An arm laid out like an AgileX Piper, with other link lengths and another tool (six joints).
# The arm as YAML. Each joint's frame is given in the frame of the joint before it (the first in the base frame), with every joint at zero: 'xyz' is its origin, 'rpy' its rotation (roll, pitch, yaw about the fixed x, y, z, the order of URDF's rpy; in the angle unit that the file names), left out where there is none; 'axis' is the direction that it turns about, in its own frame. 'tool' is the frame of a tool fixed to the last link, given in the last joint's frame.
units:
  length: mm
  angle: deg
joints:
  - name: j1
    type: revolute
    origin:
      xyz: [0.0, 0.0, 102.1]
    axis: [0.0, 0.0, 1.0]
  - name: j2
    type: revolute
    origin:
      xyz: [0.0, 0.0, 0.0]
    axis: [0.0, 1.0, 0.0]
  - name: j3
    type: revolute
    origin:
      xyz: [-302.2, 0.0, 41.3]
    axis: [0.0, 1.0, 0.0]
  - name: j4
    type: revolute
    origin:
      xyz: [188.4, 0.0, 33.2]
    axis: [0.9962, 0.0, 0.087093]
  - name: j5
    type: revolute
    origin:
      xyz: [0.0, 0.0, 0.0]
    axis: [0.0, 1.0, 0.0]
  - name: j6
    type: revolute
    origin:
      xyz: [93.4, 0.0, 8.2]
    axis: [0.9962, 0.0, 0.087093]
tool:
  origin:
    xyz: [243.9, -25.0, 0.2]
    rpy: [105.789, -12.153, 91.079]
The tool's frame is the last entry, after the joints.
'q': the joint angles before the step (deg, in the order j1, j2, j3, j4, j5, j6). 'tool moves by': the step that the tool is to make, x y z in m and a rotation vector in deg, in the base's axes. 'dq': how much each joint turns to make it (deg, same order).
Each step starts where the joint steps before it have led.
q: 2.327, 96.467, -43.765, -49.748, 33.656, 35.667
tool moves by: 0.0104, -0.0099, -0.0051, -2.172, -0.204, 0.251
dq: -0.010, 3.091, -0.016, -6.864, -0.729, 6.271
